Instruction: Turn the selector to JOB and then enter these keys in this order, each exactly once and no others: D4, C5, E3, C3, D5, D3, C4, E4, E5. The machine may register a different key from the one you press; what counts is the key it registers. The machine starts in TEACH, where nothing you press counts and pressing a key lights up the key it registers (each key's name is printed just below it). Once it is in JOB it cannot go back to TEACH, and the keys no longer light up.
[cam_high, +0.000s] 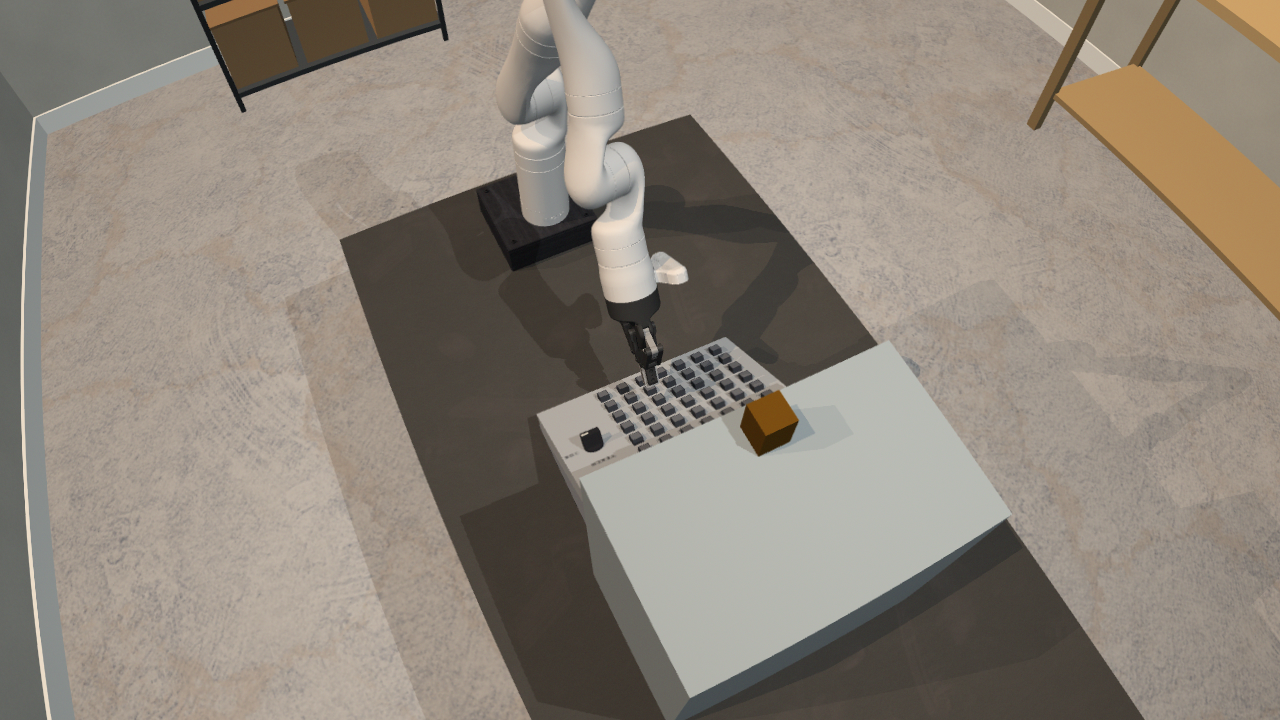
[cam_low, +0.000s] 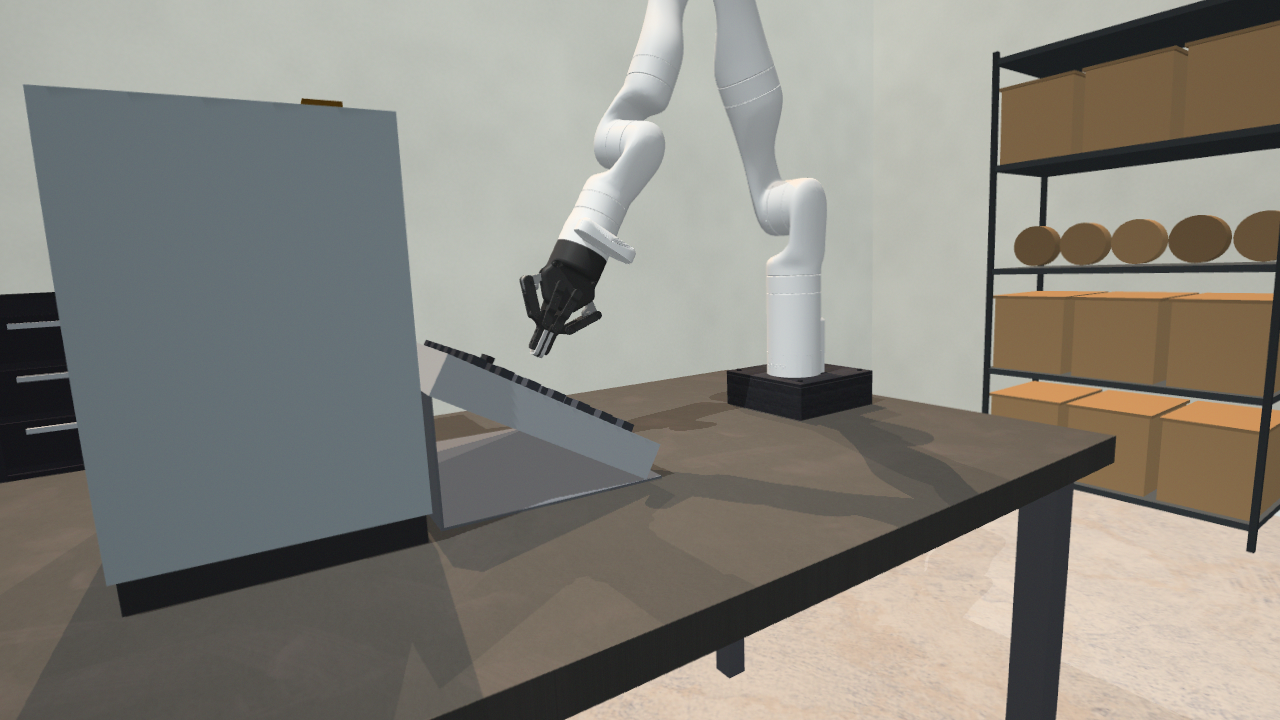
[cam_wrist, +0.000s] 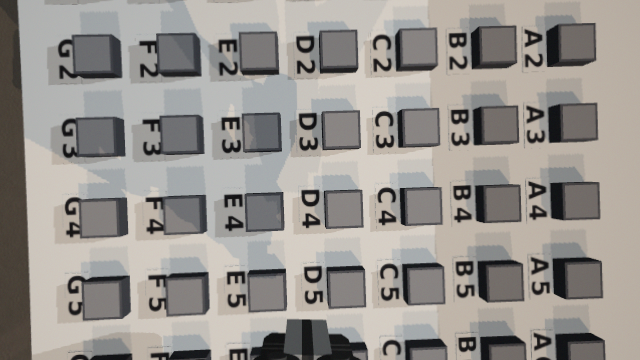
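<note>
Now: hand 11 cm to the right of the key E2, 6 cm above it and 2 cm short of it. From my hand the other things lie so: key E1: 15 cm to the left, 6 cm below, 2 cm ahead; then selector knob: 12 cm to the right, 4 cm ahead, 3 cm below; then sloped keypad panel: 8 cm below, 7 cm ahead.
</note>
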